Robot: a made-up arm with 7 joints. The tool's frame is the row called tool. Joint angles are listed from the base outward. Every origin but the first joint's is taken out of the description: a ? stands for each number. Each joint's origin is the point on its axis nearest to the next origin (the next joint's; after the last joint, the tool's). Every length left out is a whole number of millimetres.
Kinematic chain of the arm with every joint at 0, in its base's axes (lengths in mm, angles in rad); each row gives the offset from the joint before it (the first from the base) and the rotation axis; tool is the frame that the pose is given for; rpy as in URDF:
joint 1: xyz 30 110 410 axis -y
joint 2: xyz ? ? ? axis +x
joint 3: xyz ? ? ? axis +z
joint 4: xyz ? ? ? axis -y
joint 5: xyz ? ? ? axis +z
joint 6: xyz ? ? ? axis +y
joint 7: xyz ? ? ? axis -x
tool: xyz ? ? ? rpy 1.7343 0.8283 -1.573
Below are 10 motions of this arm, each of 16 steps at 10 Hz.
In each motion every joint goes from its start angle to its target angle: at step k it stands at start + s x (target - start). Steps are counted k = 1, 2, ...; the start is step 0. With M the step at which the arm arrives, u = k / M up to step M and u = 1 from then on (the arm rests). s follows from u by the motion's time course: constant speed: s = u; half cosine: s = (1 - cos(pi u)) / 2; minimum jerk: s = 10 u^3 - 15 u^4 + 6 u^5.
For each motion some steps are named. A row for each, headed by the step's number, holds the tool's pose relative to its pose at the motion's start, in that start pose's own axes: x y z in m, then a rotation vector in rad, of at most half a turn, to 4 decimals.
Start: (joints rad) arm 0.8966 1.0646 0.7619 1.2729 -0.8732 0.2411 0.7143
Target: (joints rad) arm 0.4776 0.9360 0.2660 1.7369 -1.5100 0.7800 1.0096
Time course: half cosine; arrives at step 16
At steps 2, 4, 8, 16:
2: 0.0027 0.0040 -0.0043 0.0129 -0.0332 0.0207
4: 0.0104 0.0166 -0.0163 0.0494 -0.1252 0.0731
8: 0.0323 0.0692 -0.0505 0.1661 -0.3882 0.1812
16: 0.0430 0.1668 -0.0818 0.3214 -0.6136 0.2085

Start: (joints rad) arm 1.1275 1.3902 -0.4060 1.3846 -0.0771 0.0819 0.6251
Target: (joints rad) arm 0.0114 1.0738 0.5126 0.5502 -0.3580 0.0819 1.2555
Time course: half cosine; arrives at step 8
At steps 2, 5, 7, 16:
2: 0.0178 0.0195 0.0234 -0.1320 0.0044 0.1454
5: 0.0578 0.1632 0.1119 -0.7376 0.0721 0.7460
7: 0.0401 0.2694 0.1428 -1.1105 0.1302 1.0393
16: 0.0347 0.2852 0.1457 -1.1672 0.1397 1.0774

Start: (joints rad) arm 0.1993 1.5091 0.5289 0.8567 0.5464 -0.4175 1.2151
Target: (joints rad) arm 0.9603 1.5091 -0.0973 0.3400 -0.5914 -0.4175 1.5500
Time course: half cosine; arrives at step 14
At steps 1, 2, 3, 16:
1: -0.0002 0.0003 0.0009 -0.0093 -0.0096 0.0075
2: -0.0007 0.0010 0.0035 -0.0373 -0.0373 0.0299
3: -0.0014 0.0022 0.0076 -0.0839 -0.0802 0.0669
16: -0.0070 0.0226 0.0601 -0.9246 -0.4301 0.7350

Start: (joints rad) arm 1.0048 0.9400 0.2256 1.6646 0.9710 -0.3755 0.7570
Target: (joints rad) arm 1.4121 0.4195 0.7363 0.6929 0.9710 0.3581 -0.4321
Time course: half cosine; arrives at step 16
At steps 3, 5, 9, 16:
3: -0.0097 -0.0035 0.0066 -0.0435 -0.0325 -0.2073
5: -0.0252 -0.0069 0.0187 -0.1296 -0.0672 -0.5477
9: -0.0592 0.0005 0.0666 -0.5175 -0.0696 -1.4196
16: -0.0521 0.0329 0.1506 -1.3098 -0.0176 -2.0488

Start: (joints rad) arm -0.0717 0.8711 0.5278 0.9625 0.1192 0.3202 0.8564
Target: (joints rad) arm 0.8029 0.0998 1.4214 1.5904 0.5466 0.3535 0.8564
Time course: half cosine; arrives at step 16
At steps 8, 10, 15, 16:
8: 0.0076 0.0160 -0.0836 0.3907 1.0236 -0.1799
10: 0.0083 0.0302 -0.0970 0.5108 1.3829 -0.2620
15: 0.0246 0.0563 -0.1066 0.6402 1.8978 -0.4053
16: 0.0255 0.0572 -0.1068 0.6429 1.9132 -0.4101

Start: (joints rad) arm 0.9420 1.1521 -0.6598 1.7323 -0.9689 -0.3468 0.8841
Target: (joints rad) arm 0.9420 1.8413 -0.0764 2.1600 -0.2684 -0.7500 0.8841
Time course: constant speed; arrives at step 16
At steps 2, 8, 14, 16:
2: -0.0158 0.0233 0.0158 0.0050 -0.0151 -0.0350
8: -0.0759 0.0870 0.0455 0.0836 -0.1152 -0.1260
14: -0.1462 0.1334 0.0480 0.2631 -0.2607 -0.1613
16: -0.1696 0.1440 0.0432 0.3441 -0.3097 -0.1550

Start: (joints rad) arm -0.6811 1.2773 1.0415 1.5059 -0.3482 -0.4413 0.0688
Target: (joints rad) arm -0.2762 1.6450 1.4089 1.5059 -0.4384 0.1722 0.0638
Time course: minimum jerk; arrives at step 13
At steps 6, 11, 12, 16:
6: -0.0313 -0.0879 0.0273 -0.0564 -0.3261 -0.2828
11: -0.1149 -0.1797 0.0360 -0.2168 -0.6562 -0.7192
12: -0.1196 -0.1830 0.0357 -0.2261 -0.6681 -0.7406
16: -0.1203 -0.1835 0.0356 -0.2276 -0.6701 -0.7441

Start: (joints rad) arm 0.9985 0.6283 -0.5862 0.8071 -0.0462 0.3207 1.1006
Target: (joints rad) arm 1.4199 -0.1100 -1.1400 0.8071 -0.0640 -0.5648 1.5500
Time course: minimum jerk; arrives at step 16
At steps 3, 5, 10, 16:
3: 0.0087 -0.0040 -0.0144 0.0744 -0.0179 0.0487
5: 0.0313 -0.0114 -0.0546 0.2758 -0.0763 0.1778
10: 0.1160 0.0118 -0.2247 1.0973 -0.5025 0.6765
16: 0.1561 0.0539 -0.2989 1.4743 -0.8454 0.8951

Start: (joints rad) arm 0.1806 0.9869 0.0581 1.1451 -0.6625 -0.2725 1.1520
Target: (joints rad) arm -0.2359 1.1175 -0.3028 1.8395 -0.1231 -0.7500 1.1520
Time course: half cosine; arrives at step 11
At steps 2, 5, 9, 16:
2: 0.0036 0.0029 -0.0093 0.0961 -0.0145 0.0144
5: 0.0248 0.0215 -0.0521 0.5373 -0.0200 0.0964
9: 0.0590 0.0689 -0.1117 1.1672 0.1609 0.2220
16: 0.0637 0.0790 -0.1207 1.2648 0.2131 0.2385

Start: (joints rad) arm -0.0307 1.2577 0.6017 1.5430 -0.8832 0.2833 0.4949
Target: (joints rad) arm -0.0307 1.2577 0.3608 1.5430 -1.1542 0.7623 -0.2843
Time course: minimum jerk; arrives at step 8
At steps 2, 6, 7, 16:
2: 0.0057 0.0019 -0.0038 -0.0164 -0.0526 -0.0668
6: 0.0453 0.0156 -0.0233 -0.0182 -0.4853 -0.6359
7: 0.0488 0.0169 -0.0245 -0.0054 -0.5333 -0.7045
16: 0.0495 0.0172 -0.0247 -0.0028 -0.5420 -0.7172

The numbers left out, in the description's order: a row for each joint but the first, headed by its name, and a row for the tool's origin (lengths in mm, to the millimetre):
joint 2: -20 0 -20
joint 3: 0 -20 -240
joint 4: 10 -20 0
joint 5: -10 0 -210
joint 6: 0 -10 0
joint 7: 20 0 -20
tool: 0 -20 20

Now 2 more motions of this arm.
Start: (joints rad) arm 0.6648 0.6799 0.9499 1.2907 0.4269 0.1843 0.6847
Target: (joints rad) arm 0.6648 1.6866 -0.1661 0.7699 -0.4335 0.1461 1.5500
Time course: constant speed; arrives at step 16
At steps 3, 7, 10, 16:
3: 0.0170 -0.0253 -0.0073 0.0191 -0.3236 0.3159
7: 0.0238 -0.0553 -0.0176 -0.0345 -0.8235 0.6655
10: 0.0162 -0.0780 -0.0297 -0.1550 -1.2378 0.8455
16: -0.0263 -0.1255 -0.0830 -0.6620 -2.0751 0.8679

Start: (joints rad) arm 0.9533 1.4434 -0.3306 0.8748 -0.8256 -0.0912 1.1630
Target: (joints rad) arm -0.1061 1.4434 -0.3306 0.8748 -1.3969 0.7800 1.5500
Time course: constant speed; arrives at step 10
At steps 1, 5, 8, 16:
1: 0.0210 -0.0013 -0.0076 -0.0711 -0.0801 0.1237
5: 0.1088 0.0126 -0.0235 -0.3635 -0.4577 0.4821
8: 0.1702 0.0423 -0.0188 -0.5593 -0.7752 0.5902
16: 0.2049 0.0696 -0.0082 -0.6579 -0.9856 0.5839

